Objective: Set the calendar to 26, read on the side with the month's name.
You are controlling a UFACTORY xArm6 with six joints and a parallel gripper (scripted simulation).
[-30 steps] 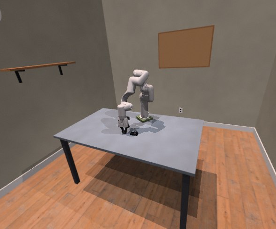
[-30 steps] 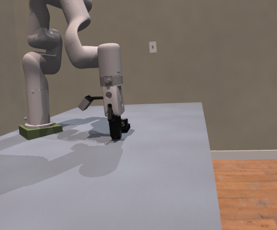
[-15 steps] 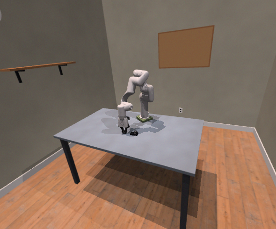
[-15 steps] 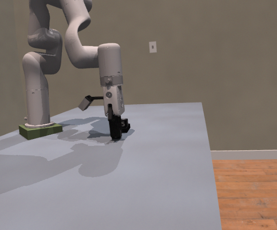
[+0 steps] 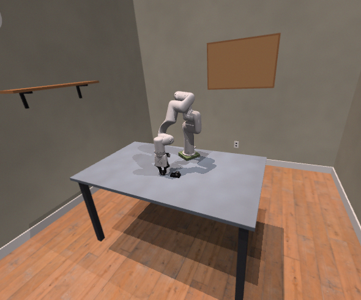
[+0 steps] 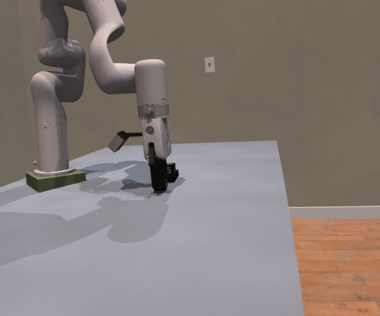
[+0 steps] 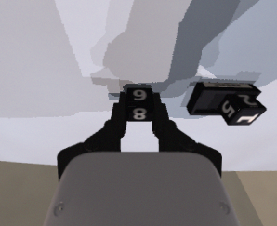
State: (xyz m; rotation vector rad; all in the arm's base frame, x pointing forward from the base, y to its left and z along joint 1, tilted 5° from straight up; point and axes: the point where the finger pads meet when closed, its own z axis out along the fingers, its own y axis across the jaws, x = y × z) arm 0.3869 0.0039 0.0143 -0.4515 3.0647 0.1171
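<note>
My gripper is now 1 cm above the black cube. Round my hand: black calendar tray: 10 cm to the left, 3 cm behind, 2 cm below.
</note>
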